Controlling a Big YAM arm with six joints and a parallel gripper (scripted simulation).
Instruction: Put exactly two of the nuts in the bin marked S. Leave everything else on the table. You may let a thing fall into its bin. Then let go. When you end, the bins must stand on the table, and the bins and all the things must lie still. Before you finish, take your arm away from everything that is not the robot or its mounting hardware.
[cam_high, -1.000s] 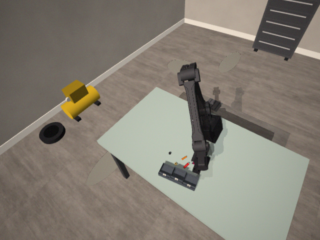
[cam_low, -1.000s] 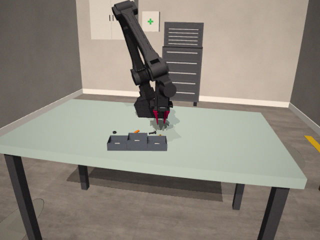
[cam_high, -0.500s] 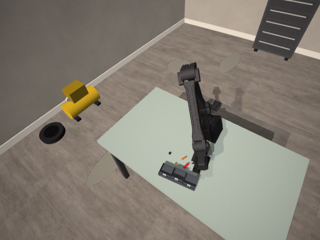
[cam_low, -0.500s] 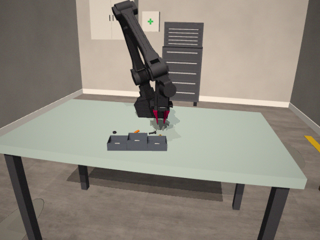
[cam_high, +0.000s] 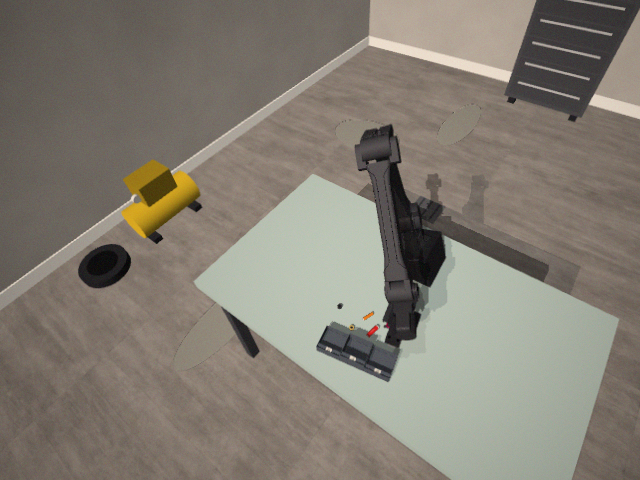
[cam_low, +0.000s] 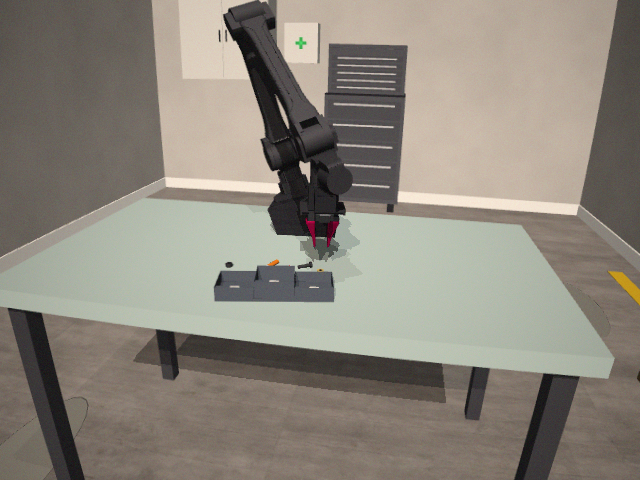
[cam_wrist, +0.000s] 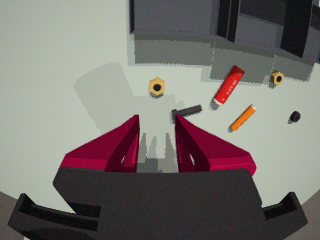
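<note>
My gripper is now 2 cm past the black bolt, 4 cm to the left of it and 7 cm above it. Also, from my hand: black nut 4 cm ahead, 22 cm to the right, 7 cm below; red cylinder 3 cm ahead, 8 cm to the right, 7 cm below; orange piece 12 cm to the right, 7 cm below.
</note>
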